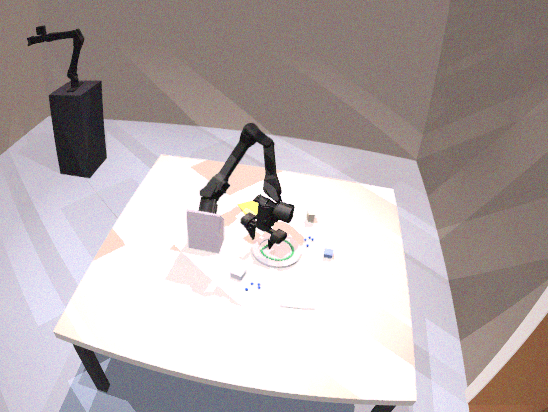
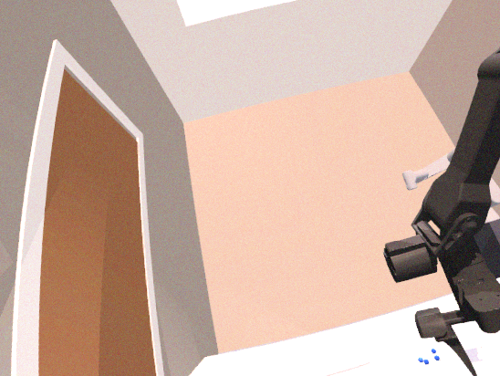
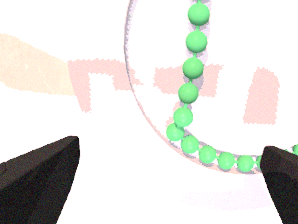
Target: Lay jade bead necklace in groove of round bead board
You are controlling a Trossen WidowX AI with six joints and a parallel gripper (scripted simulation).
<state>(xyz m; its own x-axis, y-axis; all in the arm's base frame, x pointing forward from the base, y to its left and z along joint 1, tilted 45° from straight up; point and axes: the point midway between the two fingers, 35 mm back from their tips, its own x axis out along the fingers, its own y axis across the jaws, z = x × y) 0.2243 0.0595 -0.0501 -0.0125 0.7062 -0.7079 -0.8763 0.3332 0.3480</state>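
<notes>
Now: gripper tip 6 cm short of the round white bead board, 2 cm to the right of it and 3 cm above it. From my gripper tip the other things lie so: yellow sheet: 8 cm behind, 26 cm to the left, 4 cm below; blue block: 27 cm ahead, 4 cm to the left, 3 cm below; cream block: 18 cm ahead, 26 cm to the left, 2 cm below.
</notes>
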